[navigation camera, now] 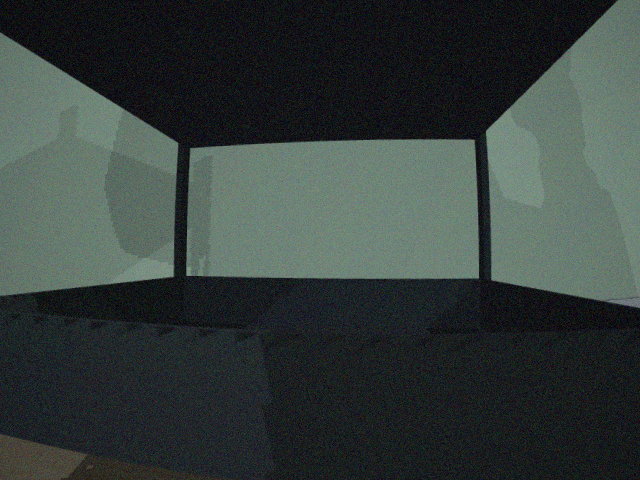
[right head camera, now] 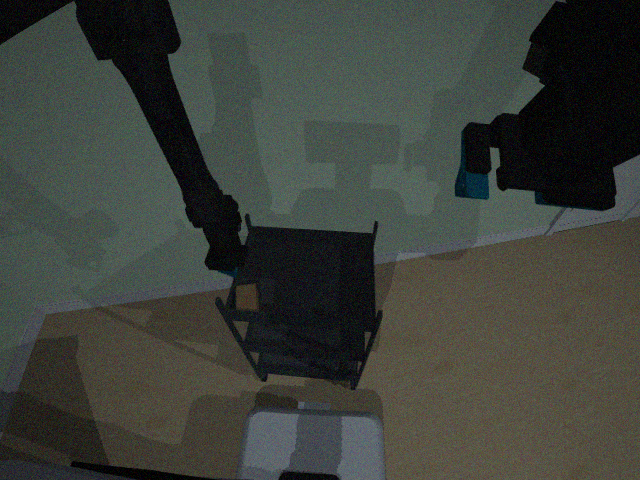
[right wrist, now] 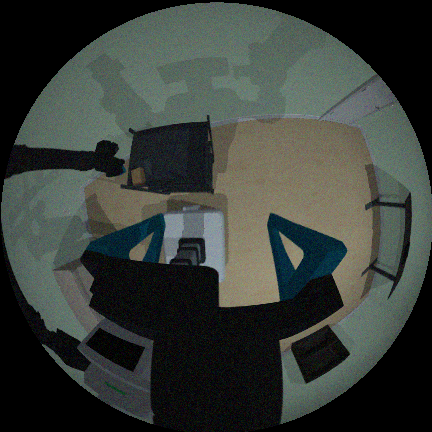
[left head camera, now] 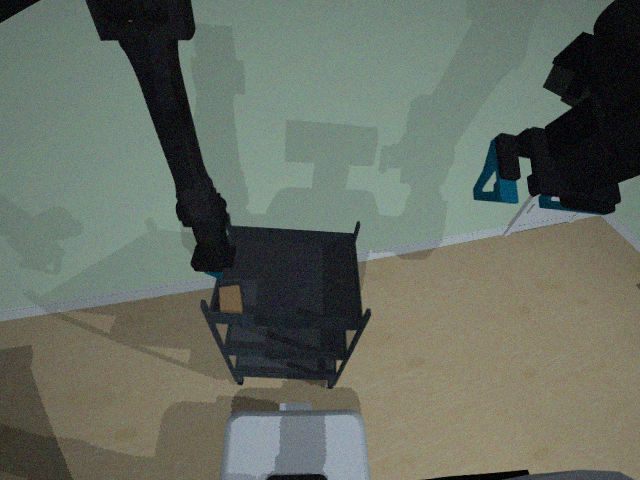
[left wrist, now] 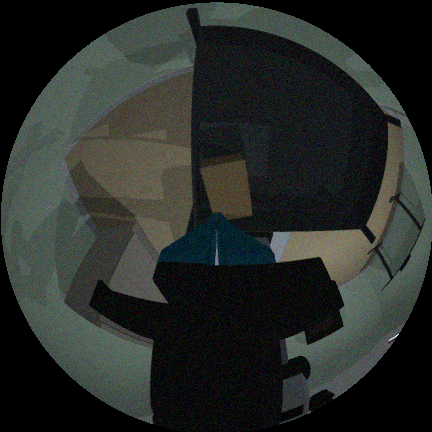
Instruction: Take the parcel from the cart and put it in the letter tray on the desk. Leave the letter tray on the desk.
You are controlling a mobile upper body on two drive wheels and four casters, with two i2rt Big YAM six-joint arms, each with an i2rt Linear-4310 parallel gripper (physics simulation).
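Frame: origin at the left arm's base, x ahead, y left, z up, level; metres.
Seen in the pictures: left gripper, fingertip midpoint: (right head camera: 235, 275) (right wrist: 124, 170) (left head camera: 220, 277) (left wrist: 216, 218); right gripper, fingertip midpoint: (right head camera: 497, 194) (right wrist: 215, 218) (left head camera: 508, 198).
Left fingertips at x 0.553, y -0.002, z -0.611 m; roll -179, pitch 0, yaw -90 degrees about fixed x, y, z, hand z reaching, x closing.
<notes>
Offsets run from my left fingertips to a thing's top centre. "spot": to the spot under its first point.
The parcel, a small brown box {dx -0.018, dy -0.017, dz -0.086 m} (left head camera: 230, 299) (right head camera: 247, 297) (left wrist: 228, 190) (right wrist: 138, 176), lies at the near left corner of the top of the black cart {spot: dx +0.134, dy -0.187, dz -0.136 m} (left head camera: 289, 268) (right head camera: 310, 268) (left wrist: 300, 130) (right wrist: 175, 152). My left gripper (left head camera: 214, 274) (right head camera: 229, 271) (left wrist: 216, 218) is shut and empty, its blue fingertips together, just beyond the parcel at the cart's left edge. My right gripper (right wrist: 215, 218) is open and empty, far to the right of the cart. The letter tray and the desk cannot be made out.
The cart's lower shelves and posts (navigation camera: 181, 211) (navigation camera: 482, 206) stand before the robot's base (left head camera: 253, 444) (right head camera: 268, 439) (right wrist: 215, 240). A wall stands behind the cart. In the right wrist view, a black-legged piece of furniture (right wrist: 392, 204) stands at the right.
</notes>
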